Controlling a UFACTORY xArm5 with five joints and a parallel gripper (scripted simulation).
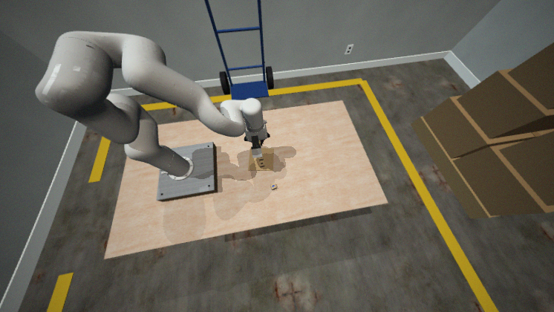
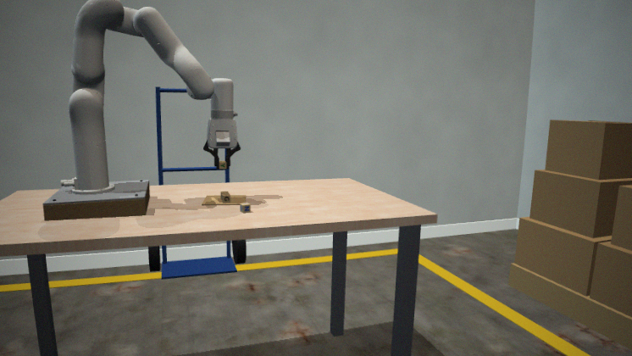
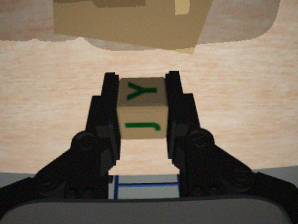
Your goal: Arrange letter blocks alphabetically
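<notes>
Now: the tan mat 120 mm below my hand and 40 mm to the right of it. Round my hand: block: 110 mm below, 80 mm to the right.
</notes>
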